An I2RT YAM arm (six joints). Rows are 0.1 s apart.
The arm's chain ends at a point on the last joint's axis. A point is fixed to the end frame.
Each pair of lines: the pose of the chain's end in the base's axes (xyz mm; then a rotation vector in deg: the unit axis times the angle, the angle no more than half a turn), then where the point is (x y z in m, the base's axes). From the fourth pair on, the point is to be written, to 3 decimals.
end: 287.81, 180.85, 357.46, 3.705, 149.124, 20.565
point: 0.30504 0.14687 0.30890
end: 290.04, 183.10, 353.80, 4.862, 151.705, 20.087
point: 0.30468 0.14869 0.30470
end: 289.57, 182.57, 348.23, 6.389, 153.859, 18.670
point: 0.30170 0.14717 0.29915
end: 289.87, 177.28, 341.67, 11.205, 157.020, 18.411
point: 0.297 0.142 0.292
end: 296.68, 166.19, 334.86, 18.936, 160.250, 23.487
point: 0.297 0.134 0.282
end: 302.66, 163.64, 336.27, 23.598, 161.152, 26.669
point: 0.300 0.134 0.282
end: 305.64, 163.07, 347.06, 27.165, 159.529, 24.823
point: 0.302 0.133 0.293
